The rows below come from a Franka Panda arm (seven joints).
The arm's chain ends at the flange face. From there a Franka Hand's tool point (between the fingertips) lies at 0.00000 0.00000 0.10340 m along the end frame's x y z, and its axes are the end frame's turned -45 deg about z.
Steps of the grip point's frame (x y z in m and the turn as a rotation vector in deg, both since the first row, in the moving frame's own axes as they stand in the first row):
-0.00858, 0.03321, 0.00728, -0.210, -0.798, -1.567
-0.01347, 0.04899, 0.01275, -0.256, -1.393, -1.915
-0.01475, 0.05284, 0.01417, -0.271, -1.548, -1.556
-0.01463, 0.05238, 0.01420, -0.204, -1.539, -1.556
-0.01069, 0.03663, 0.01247, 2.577, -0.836, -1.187
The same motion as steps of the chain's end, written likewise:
0.01815, 0.02825, 0.00729, -0.713, -0.416, -1.567
0.02653, 0.04204, 0.01278, -1.166, -0.804, -1.915
0.02853, 0.04545, 0.01421, -1.286, -0.903, -1.556
0.02837, 0.04514, 0.01424, -1.232, -0.944, -1.556
0.02272, 0.03564, 0.01259, 1.231, -2.413, -1.187

